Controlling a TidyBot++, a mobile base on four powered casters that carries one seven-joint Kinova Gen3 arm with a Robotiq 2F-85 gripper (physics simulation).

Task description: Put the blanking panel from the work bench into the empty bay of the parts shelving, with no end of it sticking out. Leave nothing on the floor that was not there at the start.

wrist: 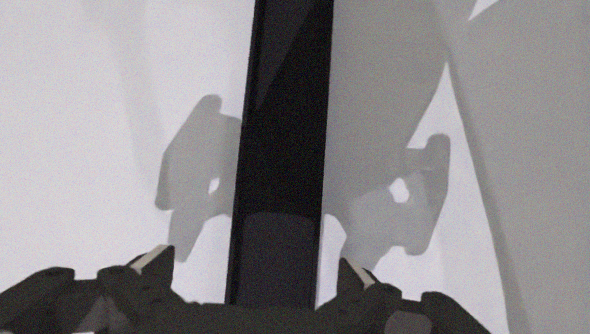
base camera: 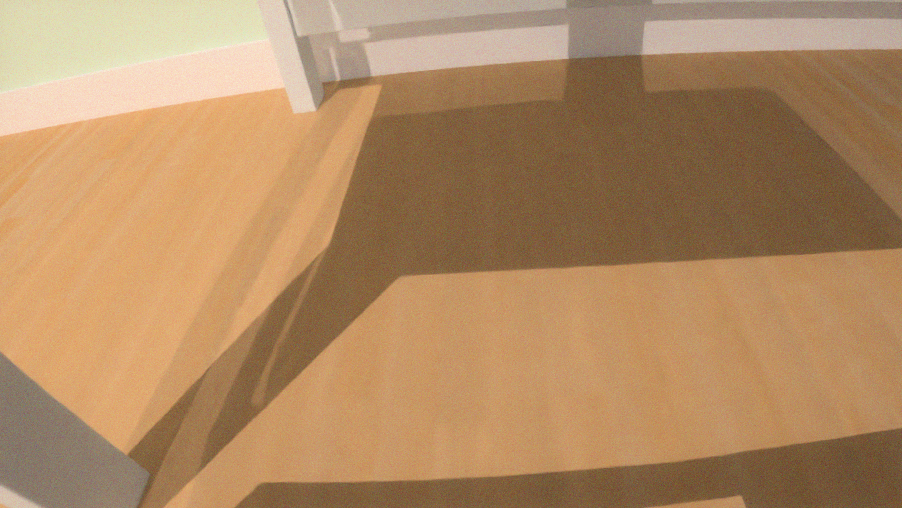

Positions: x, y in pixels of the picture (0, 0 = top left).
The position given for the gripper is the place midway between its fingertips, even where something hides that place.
Labels:
gripper: wrist 257, 270; not seen in the base camera view (out of frame)
blanking panel: wrist 274, 244; not seen in the base camera view (out of frame)

